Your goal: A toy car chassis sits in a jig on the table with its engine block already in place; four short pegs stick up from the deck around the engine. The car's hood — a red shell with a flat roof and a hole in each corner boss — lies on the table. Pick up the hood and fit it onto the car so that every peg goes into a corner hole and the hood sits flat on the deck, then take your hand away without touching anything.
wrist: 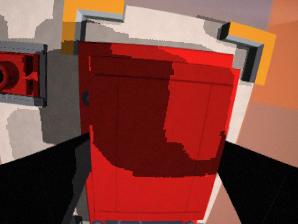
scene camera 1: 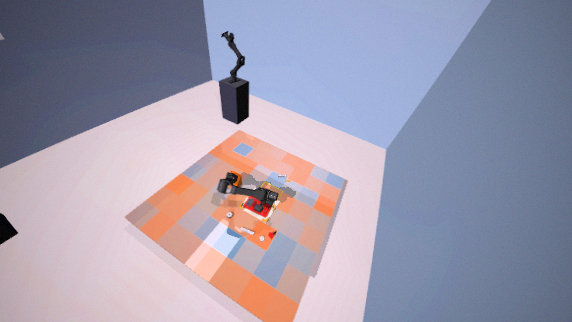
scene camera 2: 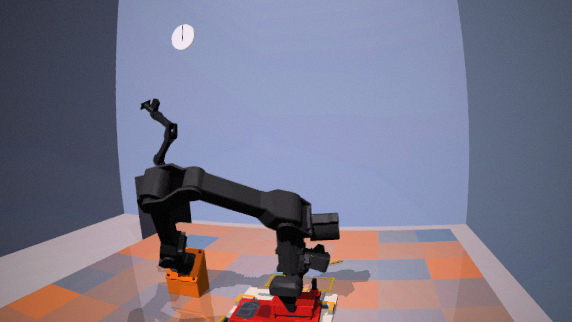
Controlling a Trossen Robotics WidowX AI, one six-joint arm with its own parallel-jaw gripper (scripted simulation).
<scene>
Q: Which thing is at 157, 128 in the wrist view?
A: A red hood.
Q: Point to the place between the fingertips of the gripper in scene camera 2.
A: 294, 303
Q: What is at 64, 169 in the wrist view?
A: The gripper.
</scene>
